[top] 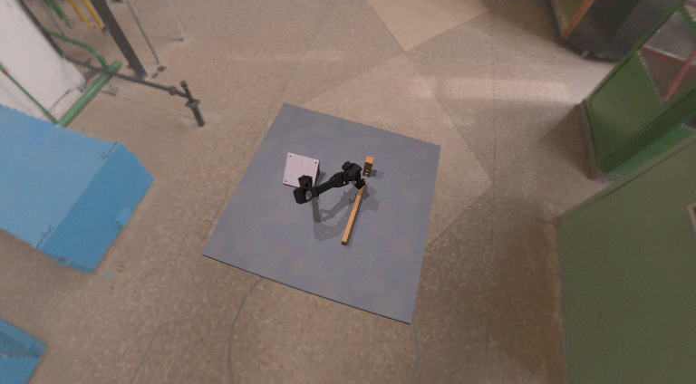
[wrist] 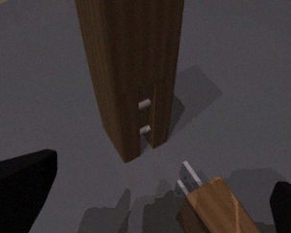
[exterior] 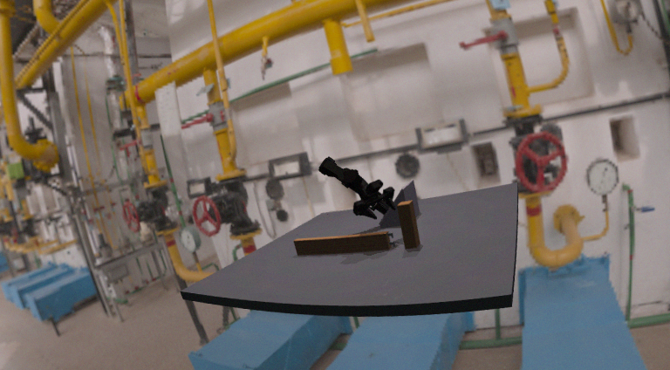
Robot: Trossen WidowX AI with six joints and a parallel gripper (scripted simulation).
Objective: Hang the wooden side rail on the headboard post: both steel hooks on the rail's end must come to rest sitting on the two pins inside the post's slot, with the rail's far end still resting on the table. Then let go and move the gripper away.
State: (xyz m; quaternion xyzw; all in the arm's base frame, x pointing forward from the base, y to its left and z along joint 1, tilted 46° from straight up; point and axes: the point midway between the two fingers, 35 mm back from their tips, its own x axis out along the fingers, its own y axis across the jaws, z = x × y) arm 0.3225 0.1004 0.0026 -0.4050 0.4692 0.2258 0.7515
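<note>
The headboard post is 40 mm ahead of my gripper tip, 90 mm to the left of it and 50 mm below it.
</note>
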